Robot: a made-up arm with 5 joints.
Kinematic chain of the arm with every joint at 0, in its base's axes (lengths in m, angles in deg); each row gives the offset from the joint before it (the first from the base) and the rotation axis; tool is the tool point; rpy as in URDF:
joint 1: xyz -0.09 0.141 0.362 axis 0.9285 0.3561 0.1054
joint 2: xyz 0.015 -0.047 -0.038 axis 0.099 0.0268 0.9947
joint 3: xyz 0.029 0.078 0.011 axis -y
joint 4: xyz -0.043 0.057 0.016 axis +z
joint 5: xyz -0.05 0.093 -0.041 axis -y
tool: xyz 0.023 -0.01 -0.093 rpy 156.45 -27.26 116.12
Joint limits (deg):
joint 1: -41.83..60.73
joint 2: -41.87..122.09
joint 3: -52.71..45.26
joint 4: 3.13..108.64
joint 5: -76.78..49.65
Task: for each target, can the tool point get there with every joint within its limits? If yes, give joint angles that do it. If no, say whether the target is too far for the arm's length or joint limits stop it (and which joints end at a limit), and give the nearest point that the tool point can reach.
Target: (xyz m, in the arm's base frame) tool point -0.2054 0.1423 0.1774
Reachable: yes | joints 14.88 63.21 27.36 69.16 -33.56
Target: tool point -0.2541 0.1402 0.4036
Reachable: yes | joints 21.10 11.44 -43.29 54.42 -48.18
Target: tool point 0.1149 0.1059 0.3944
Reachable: no: joint limits stop it (at a limit: joint 1, joint 2, joint 3, joint 4, joint 5) | nearest point 0.1449 0.1382 0.3068 | short by 0.098 m
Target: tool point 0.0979 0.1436 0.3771
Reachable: no: joint limits stop it (at a limit: joint 1, joint 2, joint 3, joint 4, joint 5) | nearest point 0.1449 0.1382 0.3068 | short by 0.085 m
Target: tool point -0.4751 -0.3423 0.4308
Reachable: no: too far | nearest point -0.2565 -0.1128 0.3941 | short by 0.319 m
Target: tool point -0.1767 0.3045 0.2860
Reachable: yes | joints -10.54 -7.30 -43.12 13.96 -14.44
